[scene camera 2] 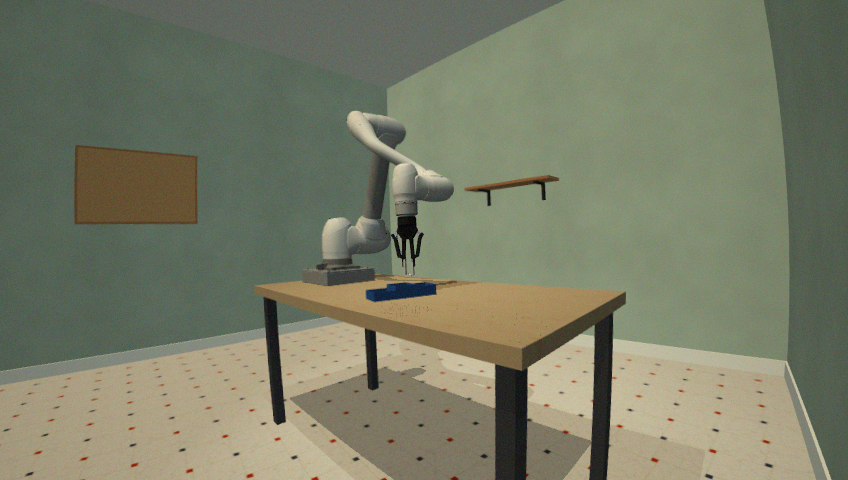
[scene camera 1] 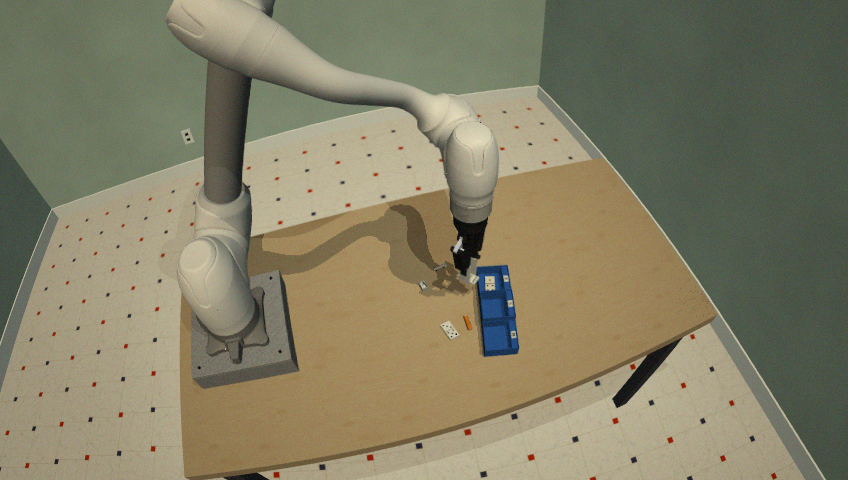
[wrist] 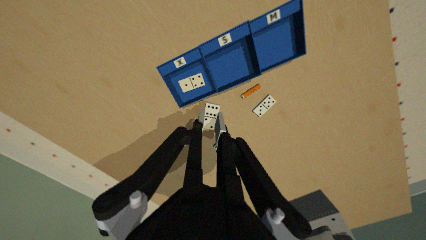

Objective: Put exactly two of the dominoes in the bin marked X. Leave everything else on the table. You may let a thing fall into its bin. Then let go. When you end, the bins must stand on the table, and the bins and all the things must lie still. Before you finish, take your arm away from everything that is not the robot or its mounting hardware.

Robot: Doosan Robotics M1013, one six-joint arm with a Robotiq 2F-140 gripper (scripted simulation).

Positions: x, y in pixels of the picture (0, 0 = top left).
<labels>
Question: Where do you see a blue three-part bin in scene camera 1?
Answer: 498, 329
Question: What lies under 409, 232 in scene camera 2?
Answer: My gripper.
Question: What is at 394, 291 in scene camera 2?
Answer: A blue three-part bin.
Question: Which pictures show my gripper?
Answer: Scene camera 2, scene camera 1 and the wrist view: all of them.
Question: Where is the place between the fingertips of my gripper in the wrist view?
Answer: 210, 116
</labels>
